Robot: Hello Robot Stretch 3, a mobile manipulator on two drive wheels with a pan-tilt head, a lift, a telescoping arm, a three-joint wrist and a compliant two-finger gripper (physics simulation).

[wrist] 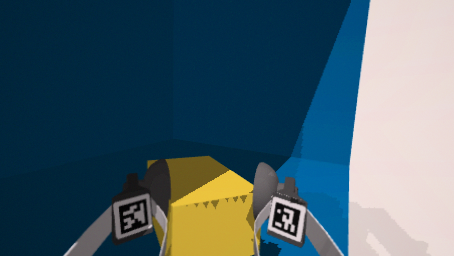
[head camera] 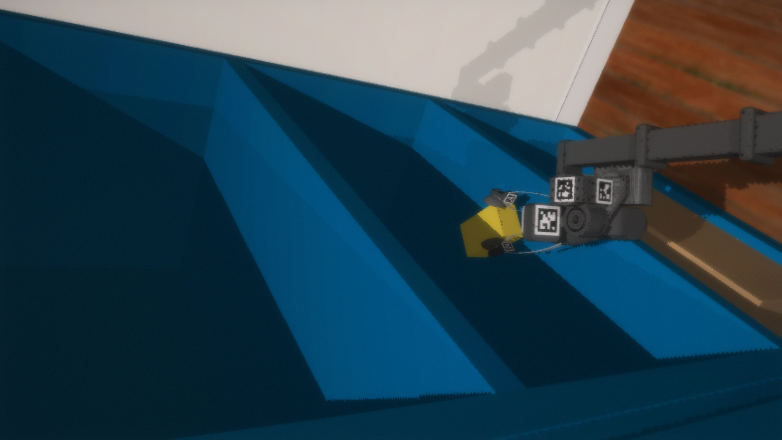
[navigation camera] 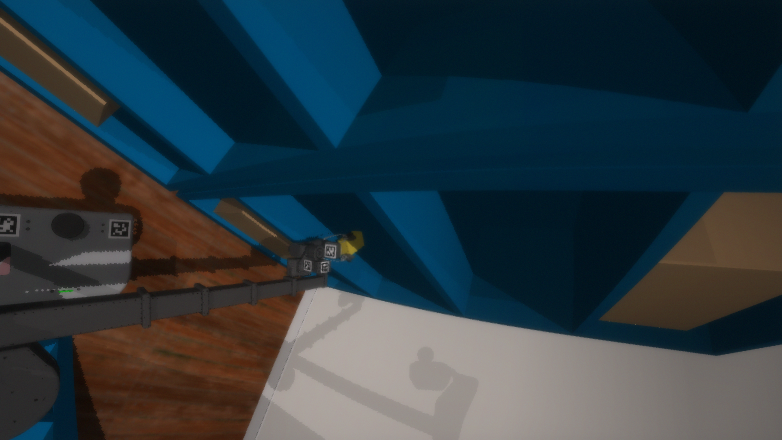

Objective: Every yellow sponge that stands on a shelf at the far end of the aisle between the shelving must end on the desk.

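Pixels of known places: gripper, fingertip midpoint: (wrist: 212, 180) (head camera: 486, 222) (navigation camera: 353, 246); robot's base at its link origin: (navigation camera: 69, 224).
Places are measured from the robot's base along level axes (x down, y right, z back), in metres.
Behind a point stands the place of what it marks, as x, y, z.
Note:
A yellow sponge (head camera: 476, 234) @(-0.605, 0.836, -0.003) (navigation camera: 356, 244) @(-0.605, 0.829, 0.009) (wrist: 212, 230) @(-0.586, 0.777, 0.020) is in a bay of the blue shelving, on or just above a blue shelf board (head camera: 628, 284) @(-0.534, 0.576, -0.066) (wrist: 320, 185) @(-0.534, 0.987, 0.184); its underside is hidden. My gripper (head camera: 495, 221) @(-0.605, 0.813, 0.018) (navigation camera: 349, 246) @(-0.605, 0.813, 0.018) (wrist: 212, 180) @(-0.605, 0.813, 0.018) is shut on this sponge, with one rubber fingertip pressed against each side. In the wrist view the sponge is turned slightly between the fingers, and part of its top is in shadow. The desk cannot be made out in these views.
A white wall (head camera: 328, 43) @(-0.778, 1.112, 0.366) (navigation camera: 519, 377) @(-1.248, 1.048, 0.482) (wrist: 405, 100) @(-0.668, 1.101, 0.388) stands right beside the bay. A blue upright (navigation camera: 437, 172) @(-1.122, 0.333, -0.139) divides the shelving. Brown boxes (head camera: 727, 257) @(-0.242, 0.581, -0.022) (navigation camera: 254, 225) @(-0.309, 0.551, -0.039) (navigation camera: 710, 262) @(-1.550, 0.572, -0.035) are on other shelves. My extended arm (head camera: 694, 141) @(-0.716, 0.379, 0.103) (navigation camera: 224, 302) @(-0.718, 0.256, 0.113) crosses above the wooden floor (navigation camera: 180, 372) @(-0.001, 0.364, 0.641).

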